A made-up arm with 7 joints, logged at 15 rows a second.
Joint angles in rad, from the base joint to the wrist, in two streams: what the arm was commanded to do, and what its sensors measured. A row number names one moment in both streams.
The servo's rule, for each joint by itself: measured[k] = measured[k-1] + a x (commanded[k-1-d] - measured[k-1]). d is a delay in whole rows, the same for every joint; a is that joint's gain. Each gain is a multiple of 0.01, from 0.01 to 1. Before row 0 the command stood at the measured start. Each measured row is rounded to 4 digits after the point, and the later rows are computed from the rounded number. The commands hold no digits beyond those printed.
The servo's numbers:
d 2
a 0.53 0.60 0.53 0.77 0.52 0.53 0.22
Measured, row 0: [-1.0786 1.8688 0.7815 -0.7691 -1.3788 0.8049 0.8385]
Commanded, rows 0 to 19: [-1.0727 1.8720 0.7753 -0.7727 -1.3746 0.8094 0.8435]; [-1.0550 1.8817 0.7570 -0.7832 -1.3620 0.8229 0.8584]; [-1.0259 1.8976 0.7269 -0.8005 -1.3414 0.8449 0.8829]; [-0.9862 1.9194 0.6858 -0.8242 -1.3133 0.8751 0.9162]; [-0.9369 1.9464 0.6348 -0.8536 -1.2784 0.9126 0.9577]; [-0.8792 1.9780 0.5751 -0.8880 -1.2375 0.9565 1.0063]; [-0.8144 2.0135 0.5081 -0.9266 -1.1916 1.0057 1.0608]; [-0.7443 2.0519 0.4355 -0.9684 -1.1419 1.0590 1.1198]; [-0.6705 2.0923 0.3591 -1.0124 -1.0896 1.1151 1.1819]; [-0.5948 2.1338 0.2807 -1.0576 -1.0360 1.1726 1.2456]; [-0.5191 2.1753 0.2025 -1.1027 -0.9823 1.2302 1.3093]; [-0.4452 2.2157 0.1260 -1.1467 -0.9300 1.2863 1.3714]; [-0.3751 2.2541 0.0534 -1.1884 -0.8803 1.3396 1.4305]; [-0.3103 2.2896 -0.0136 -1.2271 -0.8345 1.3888 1.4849]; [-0.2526 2.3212 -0.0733 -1.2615 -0.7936 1.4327 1.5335]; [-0.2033 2.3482 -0.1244 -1.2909 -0.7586 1.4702 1.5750]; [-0.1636 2.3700 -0.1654 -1.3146 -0.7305 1.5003 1.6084]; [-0.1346 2.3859 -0.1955 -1.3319 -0.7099 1.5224 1.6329]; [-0.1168 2.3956 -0.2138 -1.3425 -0.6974 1.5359 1.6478]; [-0.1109 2.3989 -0.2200 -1.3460 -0.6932 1.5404 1.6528]
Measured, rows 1 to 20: [-1.0786 1.8688 0.7815 -0.7691 -1.3788 0.8049 0.8385]; [-1.0786 1.8688 0.7815 -0.7691 -1.3788 0.8049 0.8385]; [-1.0755 1.8707 0.7782 -0.7719 -1.3766 0.8073 0.8396]; [-1.0646 1.8773 0.7670 -0.7806 -1.3690 0.8156 0.8437]; [-1.0441 1.8895 0.7457 -0.7959 -1.3546 0.8311 0.8523]; [-1.0134 1.9074 0.7140 -0.8177 -1.3331 0.8544 0.8664]; [-0.9729 1.9308 0.6720 -0.8453 -1.3047 0.8852 0.8865]; [-0.9232 1.9591 0.6206 -0.8782 -1.2698 0.9230 0.9129]; [-0.8655 1.9917 0.5610 -0.9155 -1.2291 0.9668 0.9454]; [-0.8013 2.0278 0.4945 -0.9562 -1.1838 1.0157 0.9838]; [-0.7320 2.0665 0.4227 -0.9995 -1.1348 1.0684 1.0274]; [-0.6593 2.1069 0.3474 -1.0442 -1.0834 1.1236 1.0754]; [-0.5850 2.1479 0.2706 -1.0892 -1.0308 1.1801 1.1269]; [-0.5109 2.1886 0.1940 -1.1335 -0.9784 1.2364 1.1807]; [-0.4389 2.2279 0.1195 -1.1758 -0.9274 1.2911 1.2357]; [-0.3707 2.2649 0.0490 -1.2153 -0.8791 1.3429 1.2905]; [-0.3081 2.2987 -0.0158 -1.2509 -0.8346 1.3905 1.3440]; [-0.2526 2.3284 -0.0734 -1.2817 -0.7951 1.4327 1.3948]; [-0.2054 2.3534 -0.1222 -1.3070 -0.7615 1.4685 1.4418]; [-0.1679 2.3729 -0.1610 -1.3262 -0.7347 1.4971 1.4838]
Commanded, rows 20 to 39: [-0.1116 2.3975 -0.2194 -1.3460 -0.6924 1.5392 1.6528]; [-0.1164 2.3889 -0.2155 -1.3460 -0.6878 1.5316 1.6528]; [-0.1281 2.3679 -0.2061 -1.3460 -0.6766 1.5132 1.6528]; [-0.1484 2.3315 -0.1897 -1.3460 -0.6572 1.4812 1.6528]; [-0.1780 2.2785 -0.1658 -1.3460 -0.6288 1.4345 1.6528]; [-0.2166 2.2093 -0.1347 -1.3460 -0.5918 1.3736 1.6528]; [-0.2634 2.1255 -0.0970 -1.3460 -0.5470 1.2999 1.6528]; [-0.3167 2.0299 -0.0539 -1.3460 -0.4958 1.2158 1.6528]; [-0.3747 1.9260 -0.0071 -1.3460 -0.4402 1.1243 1.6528]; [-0.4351 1.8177 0.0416 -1.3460 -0.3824 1.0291 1.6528]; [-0.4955 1.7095 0.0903 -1.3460 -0.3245 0.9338 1.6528]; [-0.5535 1.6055 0.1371 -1.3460 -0.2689 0.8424 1.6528]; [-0.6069 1.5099 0.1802 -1.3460 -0.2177 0.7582 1.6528]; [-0.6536 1.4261 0.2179 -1.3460 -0.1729 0.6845 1.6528]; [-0.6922 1.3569 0.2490 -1.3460 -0.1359 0.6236 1.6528]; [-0.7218 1.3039 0.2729 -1.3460 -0.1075 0.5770 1.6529]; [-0.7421 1.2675 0.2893 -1.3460 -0.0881 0.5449 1.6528]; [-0.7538 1.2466 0.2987 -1.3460 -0.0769 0.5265 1.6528]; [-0.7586 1.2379 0.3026 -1.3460 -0.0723 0.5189 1.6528]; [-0.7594 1.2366 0.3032 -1.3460 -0.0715 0.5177 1.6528]
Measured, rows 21 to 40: [-0.1408 2.3865 -0.1890 -1.3388 -0.7153 1.5177 1.5199]; [-0.1250 2.3939 -0.2054 -1.3443 -0.7038 1.5297 1.5491]; [-0.1179 2.3961 -0.2128 -1.3456 -0.6979 1.5347 1.5719]; [-0.1171 2.3918 -0.2142 -1.3459 -0.6926 1.5331 1.5897]; [-0.1229 2.3775 -0.2099 -1.3460 -0.6843 1.5226 1.6036]; [-0.1364 2.3499 -0.1992 -1.3460 -0.6702 1.5007 1.6144]; [-0.1584 2.3071 -0.1815 -1.3460 -0.6487 1.4656 1.6228]; [-0.1892 2.2484 -0.1567 -1.3460 -0.6191 1.4168 1.6294]; [-0.2285 2.1747 -0.1251 -1.3460 -0.5816 1.3548 1.6345]; [-0.2752 2.0878 -0.0874 -1.3460 -0.5370 1.2811 1.6385]; [-0.3279 1.9907 -0.0448 -1.3460 -0.4867 1.1980 1.6416]; [-0.3847 1.8869 0.0010 -1.3460 -0.4325 1.1085 1.6441]; [-0.4434 1.7805 0.0483 -1.3460 -0.3763 1.0159 1.6460]; [-0.5018 1.6755 0.0954 -1.3460 -0.3205 0.9239 1.6475]; [-0.5575 1.5761 0.1403 -1.3460 -0.2670 0.8361 1.6487]; [-0.6084 1.4861 0.1814 -1.3460 -0.2181 0.7558 1.6496]; [-0.6528 1.4086 0.2172 -1.3460 -0.1754 0.6857 1.6503]; [-0.6894 1.3458 0.2467 -1.3460 -0.1401 0.6281 1.6509]; [-0.7173 1.2988 0.2693 -1.3460 -0.1131 0.5840 1.6513]; [-0.7366 1.2675 0.2849 -1.3460 -0.0943 0.5535 1.6516]
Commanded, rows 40 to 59: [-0.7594 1.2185 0.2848 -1.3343 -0.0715 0.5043 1.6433]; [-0.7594 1.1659 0.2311 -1.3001 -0.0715 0.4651 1.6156]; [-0.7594 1.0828 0.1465 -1.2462 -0.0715 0.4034 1.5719]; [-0.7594 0.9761 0.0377 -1.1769 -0.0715 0.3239 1.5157]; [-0.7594 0.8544 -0.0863 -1.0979 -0.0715 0.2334 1.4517]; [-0.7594 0.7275 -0.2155 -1.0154 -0.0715 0.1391 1.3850]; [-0.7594 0.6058 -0.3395 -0.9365 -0.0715 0.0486 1.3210]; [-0.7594 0.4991 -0.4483 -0.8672 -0.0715 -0.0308 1.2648]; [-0.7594 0.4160 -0.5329 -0.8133 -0.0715 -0.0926 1.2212]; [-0.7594 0.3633 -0.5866 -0.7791 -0.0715 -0.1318 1.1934]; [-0.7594 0.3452 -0.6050 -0.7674 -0.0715 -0.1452 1.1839]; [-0.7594 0.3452 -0.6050 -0.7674 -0.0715 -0.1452 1.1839]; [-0.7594 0.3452 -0.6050 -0.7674 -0.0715 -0.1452 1.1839]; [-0.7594 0.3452 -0.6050 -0.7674 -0.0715 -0.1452 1.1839]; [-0.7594 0.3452 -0.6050 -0.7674 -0.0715 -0.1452 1.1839]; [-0.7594 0.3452 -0.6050 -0.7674 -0.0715 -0.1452 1.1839]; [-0.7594 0.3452 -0.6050 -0.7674 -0.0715 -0.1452 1.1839]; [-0.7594 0.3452 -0.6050 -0.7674 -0.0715 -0.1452 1.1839]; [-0.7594 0.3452 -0.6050 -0.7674 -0.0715 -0.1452 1.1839]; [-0.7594 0.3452 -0.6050 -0.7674 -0.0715 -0.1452 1.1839]
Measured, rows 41 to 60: [-0.7483 1.2497 0.2943 -1.3460 -0.0829 0.5352 1.6519]; [-0.7542 1.2418 0.2990 -1.3460 -0.0770 0.5259 1.6521]; [-0.7570 1.2278 0.2915 -1.3370 -0.0741 0.5145 1.6502]; [-0.7583 1.1907 0.2595 -1.3086 -0.0727 0.4883 1.6426]; [-0.7589 1.1260 0.1996 -1.2606 -0.0721 0.4433 1.6270]; [-0.7592 1.0361 0.1138 -1.1962 -0.0718 0.3800 1.6025]; [-0.7593 0.9271 0.0077 -1.1205 -0.0716 0.3023 1.5693]; [-0.7594 0.8073 -0.1106 -1.0396 -0.0715 0.2158 1.5288]; [-0.7594 0.6864 -0.2319 -0.9602 -0.0715 0.1272 1.4831]; [-0.7594 0.5740 -0.3466 -0.8886 -0.0715 0.0435 1.4351]; [-0.7594 0.4792 -0.4453 -0.8306 -0.0715 -0.0286 1.3880]; [-0.7594 0.4097 -0.5202 -0.7909 -0.0715 -0.0833 1.3452]; [-0.7594 0.3710 -0.5651 -0.7728 -0.0715 -0.1161 1.3097]; [-0.7594 0.3555 -0.5862 -0.7686 -0.0715 -0.1315 1.2820]; [-0.7594 0.3493 -0.5962 -0.7677 -0.0715 -0.1388 1.2604]; [-0.7594 0.3468 -0.6009 -0.7675 -0.0715 -0.1422 1.2436]; [-0.7594 0.3458 -0.6031 -0.7674 -0.0715 -0.1438 1.2305]; [-0.7594 0.3454 -0.6041 -0.7674 -0.0715 -0.1445 1.2202]; [-0.7594 0.3453 -0.6046 -0.7674 -0.0715 -0.1449 1.2122]; [-0.7594 0.3452 -0.6048 -0.7674 -0.0715 -0.1451 1.2060]
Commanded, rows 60 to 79: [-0.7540 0.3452 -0.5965 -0.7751 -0.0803 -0.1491 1.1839]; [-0.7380 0.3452 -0.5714 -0.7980 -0.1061 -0.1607 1.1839]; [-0.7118 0.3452 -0.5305 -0.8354 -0.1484 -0.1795 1.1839]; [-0.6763 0.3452 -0.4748 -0.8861 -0.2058 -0.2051 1.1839]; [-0.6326 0.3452 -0.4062 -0.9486 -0.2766 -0.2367 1.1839]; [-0.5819 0.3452 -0.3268 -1.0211 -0.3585 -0.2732 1.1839]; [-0.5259 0.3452 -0.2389 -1.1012 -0.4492 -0.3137 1.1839]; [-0.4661 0.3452 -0.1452 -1.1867 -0.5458 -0.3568 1.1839]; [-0.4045 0.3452 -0.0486 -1.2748 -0.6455 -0.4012 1.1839]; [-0.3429 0.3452 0.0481 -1.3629 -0.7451 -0.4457 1.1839]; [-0.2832 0.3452 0.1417 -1.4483 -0.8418 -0.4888 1.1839]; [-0.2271 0.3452 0.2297 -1.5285 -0.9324 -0.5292 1.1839]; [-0.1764 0.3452 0.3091 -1.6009 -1.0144 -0.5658 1.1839]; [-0.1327 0.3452 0.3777 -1.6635 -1.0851 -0.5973 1.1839]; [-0.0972 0.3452 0.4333 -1.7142 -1.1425 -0.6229 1.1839]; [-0.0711 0.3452 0.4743 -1.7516 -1.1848 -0.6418 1.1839]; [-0.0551 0.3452 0.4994 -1.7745 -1.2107 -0.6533 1.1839]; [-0.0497 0.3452 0.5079 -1.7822 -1.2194 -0.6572 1.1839]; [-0.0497 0.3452 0.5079 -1.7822 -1.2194 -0.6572 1.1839]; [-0.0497 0.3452 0.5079 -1.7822 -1.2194 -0.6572 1.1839]
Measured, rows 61 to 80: [-0.7594 0.3452 -0.6049 -0.7674 -0.0715 -0.1452 1.2011]; [-0.7594 0.3452 -0.6050 -0.7674 -0.0715 -0.1452 1.1973]; [-0.7565 0.3452 -0.6005 -0.7733 -0.0761 -0.1473 1.1944]; [-0.7467 0.3452 -0.5851 -0.7923 -0.0917 -0.1544 1.1921]; [-0.7282 0.3452 -0.5562 -0.8255 -0.1212 -0.1677 1.1903]; [-0.7007 0.3452 -0.5131 -0.8722 -0.1652 -0.1875 1.1889]; [-0.6646 0.3452 -0.4564 -0.9310 -0.2231 -0.2136 1.1878]; [-0.6208 0.3452 -0.3877 -1.0004 -0.2935 -0.2452 1.1869]; [-0.5705 0.3452 -0.3088 -1.0780 -0.3745 -0.2815 1.1862]; [-0.5152 0.3452 -0.2221 -1.1617 -0.4636 -0.3214 1.1857]; [-0.4565 0.3452 -0.1301 -1.2488 -0.5582 -0.3637 1.1853]; [-0.3963 0.3452 -0.0357 -1.3367 -0.6554 -0.4072 1.1850]; [-0.3364 0.3452 0.0583 -1.4226 -0.7523 -0.4504 1.1848]; [-0.2785 0.3452 0.1491 -1.5041 -0.8460 -0.4922 1.1846]; [-0.2244 0.3452 0.2339 -1.5786 -0.9336 -0.5312 1.1844]; [-0.1758 0.3452 0.3101 -1.6440 -1.0124 -0.5662 1.1843]; [-0.1341 0.3452 0.3754 -1.6981 -1.0801 -0.5963 1.1842]; [-0.1007 0.3452 0.4278 -1.7393 -1.1345 -0.6204 1.1841]; [-0.0765 0.3452 0.4657 -1.7664 -1.1741 -0.6378 1.1841]; [-0.0623 0.3452 0.4881 -1.7786 -1.1977 -0.6481 1.1841]
